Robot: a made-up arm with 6 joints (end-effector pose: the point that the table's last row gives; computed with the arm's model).
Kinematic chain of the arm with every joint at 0, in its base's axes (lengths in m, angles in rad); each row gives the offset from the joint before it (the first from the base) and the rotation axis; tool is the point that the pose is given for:
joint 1: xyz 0 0 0.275 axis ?
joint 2: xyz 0 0 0 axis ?
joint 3: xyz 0 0 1 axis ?
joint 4: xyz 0 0 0 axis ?
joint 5: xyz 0.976 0 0 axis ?
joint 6: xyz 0 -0.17 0 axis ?
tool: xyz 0 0 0
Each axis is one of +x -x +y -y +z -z.
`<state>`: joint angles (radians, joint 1 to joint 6).
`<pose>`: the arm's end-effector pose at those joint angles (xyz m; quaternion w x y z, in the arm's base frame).
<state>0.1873 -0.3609 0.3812 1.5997 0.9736 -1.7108</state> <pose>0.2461 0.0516 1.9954 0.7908 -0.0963 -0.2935 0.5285</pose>
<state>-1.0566 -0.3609 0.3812 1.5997 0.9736 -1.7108</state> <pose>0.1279 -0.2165 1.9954 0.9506 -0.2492 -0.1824 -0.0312</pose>
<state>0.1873 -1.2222 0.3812 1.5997 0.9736 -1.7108</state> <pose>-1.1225 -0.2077 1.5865 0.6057 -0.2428 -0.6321 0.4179</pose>
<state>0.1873 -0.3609 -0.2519 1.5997 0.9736 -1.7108</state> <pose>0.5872 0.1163 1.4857 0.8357 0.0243 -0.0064 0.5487</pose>
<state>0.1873 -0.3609 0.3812 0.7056 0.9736 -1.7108</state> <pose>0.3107 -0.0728 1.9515 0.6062 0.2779 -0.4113 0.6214</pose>
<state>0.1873 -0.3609 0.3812 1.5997 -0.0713 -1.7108</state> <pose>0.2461 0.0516 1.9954 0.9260 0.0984 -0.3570 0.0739</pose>
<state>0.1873 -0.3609 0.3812 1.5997 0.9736 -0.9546</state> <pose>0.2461 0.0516 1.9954 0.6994 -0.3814 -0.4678 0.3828</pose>
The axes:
joint 1: +z
joint 2: +y
joint 3: -y
joint 4: -x
joint 5: -y
joint 6: -x

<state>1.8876 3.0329 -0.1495 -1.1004 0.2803 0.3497</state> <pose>0.3413 -0.7937 -0.5279 0.3427 -0.8063 0.4607 -0.1424</pose>
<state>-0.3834 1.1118 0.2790 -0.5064 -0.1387 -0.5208</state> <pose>1.3282 -0.6961 -0.0595 0.7147 0.5189 0.3218 -0.3411</pose>
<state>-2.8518 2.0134 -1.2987 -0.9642 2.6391 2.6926</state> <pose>0.0054 0.1027 0.1500 0.2279 0.0059 0.9277 0.2956</pose>
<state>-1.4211 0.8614 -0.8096 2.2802 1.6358 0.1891</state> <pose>0.2272 -0.7641 -0.0576 0.9088 -0.0243 -0.0822 0.4082</pose>
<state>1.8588 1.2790 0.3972 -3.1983 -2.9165 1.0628</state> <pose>-0.6131 1.4722 -0.1846 0.4125 -0.6321 -0.0876 -0.6501</pose>
